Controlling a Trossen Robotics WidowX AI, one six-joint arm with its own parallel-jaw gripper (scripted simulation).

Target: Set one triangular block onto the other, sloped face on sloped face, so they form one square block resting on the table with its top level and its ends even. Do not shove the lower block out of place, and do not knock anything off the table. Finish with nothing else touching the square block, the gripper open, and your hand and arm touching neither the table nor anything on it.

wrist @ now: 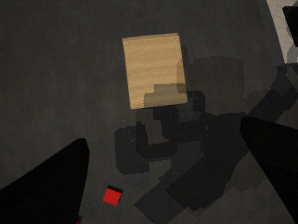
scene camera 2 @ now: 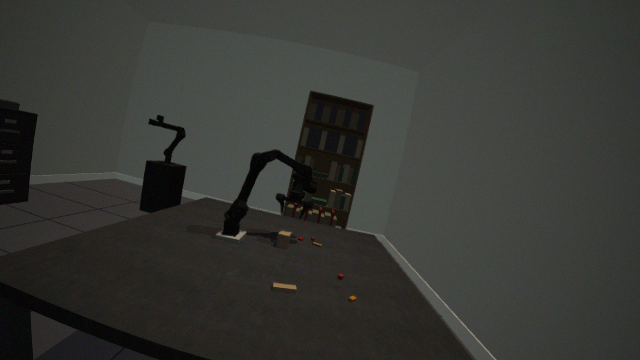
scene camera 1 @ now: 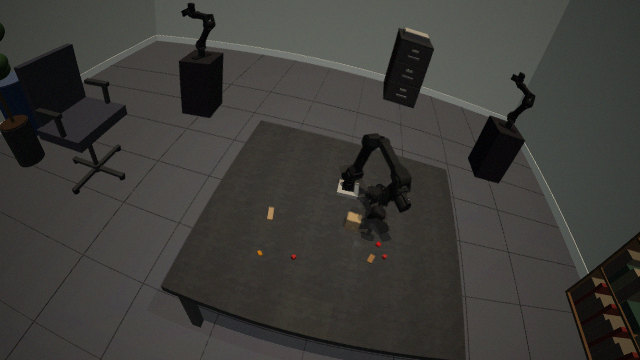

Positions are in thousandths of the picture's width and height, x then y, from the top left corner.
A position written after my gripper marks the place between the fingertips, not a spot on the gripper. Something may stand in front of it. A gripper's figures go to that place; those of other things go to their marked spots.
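My gripper (wrist: 559, 605) is 10 cm from the lens, and a tan triangular block (wrist: 518, 315) is 17 cm from the lens.
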